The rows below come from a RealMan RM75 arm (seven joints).
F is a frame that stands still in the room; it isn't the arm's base.
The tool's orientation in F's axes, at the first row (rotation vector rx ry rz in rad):
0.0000 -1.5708 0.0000
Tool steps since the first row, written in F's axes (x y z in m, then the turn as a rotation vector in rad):
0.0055 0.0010 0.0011 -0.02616 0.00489 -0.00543
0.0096 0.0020 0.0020 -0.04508 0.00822 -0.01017
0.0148 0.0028 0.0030 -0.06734 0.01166 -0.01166
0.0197 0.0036 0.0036 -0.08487 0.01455 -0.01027
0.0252 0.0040 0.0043 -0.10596 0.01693 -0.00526
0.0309 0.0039 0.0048 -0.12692 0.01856 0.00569
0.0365 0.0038 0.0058 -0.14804 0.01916 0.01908
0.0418 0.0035 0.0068 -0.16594 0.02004 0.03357
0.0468 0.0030 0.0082 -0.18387 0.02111 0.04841
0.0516 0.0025 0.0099 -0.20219 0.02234 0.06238
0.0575 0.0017 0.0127 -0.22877 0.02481 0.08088
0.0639 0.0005 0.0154 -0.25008 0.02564 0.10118
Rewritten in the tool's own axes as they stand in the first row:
0.0011 0.0010 -0.0055 -0.00543 0.00489 0.02616
0.0020 0.0020 -0.0096 -0.01017 0.00822 0.04508
0.0030 0.0028 -0.0148 -0.01166 0.01166 0.06734
0.0036 0.0036 -0.0197 -0.01027 0.01455 0.08487
0.0043 0.0040 -0.0252 -0.00526 0.01693 0.10596
0.0048 0.0039 -0.0309 0.00569 0.01856 0.12692
0.0058 0.0038 -0.0365 0.01908 0.01916 0.14804
0.0068 0.0035 -0.0418 0.03357 0.02004 0.16594
0.0082 0.0030 -0.0468 0.04841 0.02111 0.18387
0.0099 0.0025 -0.0516 0.06238 0.02234 0.20219
0.0127 0.0017 -0.0575 0.08088 0.02481 0.22877
0.0154 0.0005 -0.0639 0.10118 0.02564 0.25008

